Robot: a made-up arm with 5 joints.
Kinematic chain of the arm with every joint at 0, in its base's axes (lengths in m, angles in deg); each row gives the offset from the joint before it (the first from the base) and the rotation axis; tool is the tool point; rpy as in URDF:
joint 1: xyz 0 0 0.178 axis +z
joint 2: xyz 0 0 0 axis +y
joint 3: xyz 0.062 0 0.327 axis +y
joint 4: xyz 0.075 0 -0.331 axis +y
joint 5: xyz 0.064 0 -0.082 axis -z
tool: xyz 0 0 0 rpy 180 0 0
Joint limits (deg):
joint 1: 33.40..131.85
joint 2: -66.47..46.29
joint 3: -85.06..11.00
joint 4: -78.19..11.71
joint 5: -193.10..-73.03
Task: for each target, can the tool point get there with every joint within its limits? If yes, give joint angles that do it. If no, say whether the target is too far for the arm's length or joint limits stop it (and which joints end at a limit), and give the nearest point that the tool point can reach.
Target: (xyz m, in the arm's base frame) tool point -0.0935 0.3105 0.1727
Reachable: yes | joints 106.75 -0.63 -16.55 -12.89 -120.11
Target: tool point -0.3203 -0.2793 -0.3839
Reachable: no: joint limits stop it (at a limit: joint 1, joint 2, joint 4) | nearest point -0.0846 0.0944 -0.0549 | short by 0.551 m
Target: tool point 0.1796 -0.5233 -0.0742
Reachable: no: joint limits stop it (at a limit: joint 2, joint 3, joint 4) | nearest point 0.0040 -0.0117 0.0280 | short by 0.550 m
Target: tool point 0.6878 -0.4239 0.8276
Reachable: no: too far | nearest point 0.1899 -0.2120 0.7153 | short by 0.553 m
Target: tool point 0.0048 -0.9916 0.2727
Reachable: no: too far | nearest point 0.0014 -0.2871 0.6963 | short by 0.822 m
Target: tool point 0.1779 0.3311 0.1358
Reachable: yes | joints 61.75 28.02 -26.83 -70.43 -125.81
